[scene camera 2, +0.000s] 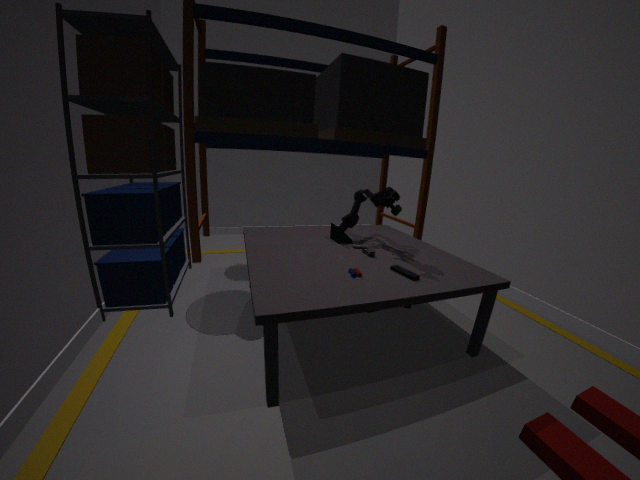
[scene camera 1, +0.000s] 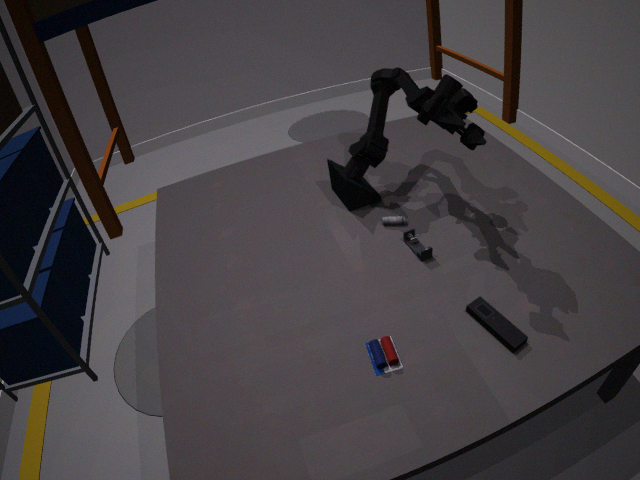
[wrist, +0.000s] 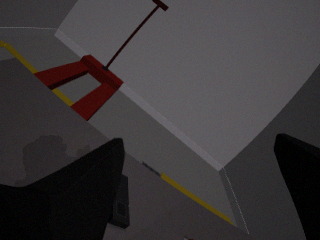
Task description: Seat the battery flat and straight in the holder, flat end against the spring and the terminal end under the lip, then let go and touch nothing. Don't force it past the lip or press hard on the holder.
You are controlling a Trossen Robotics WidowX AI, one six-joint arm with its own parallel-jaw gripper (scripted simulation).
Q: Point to a black remote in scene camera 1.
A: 495, 323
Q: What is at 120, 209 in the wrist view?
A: A black remote.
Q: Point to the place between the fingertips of my gripper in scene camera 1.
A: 475, 134
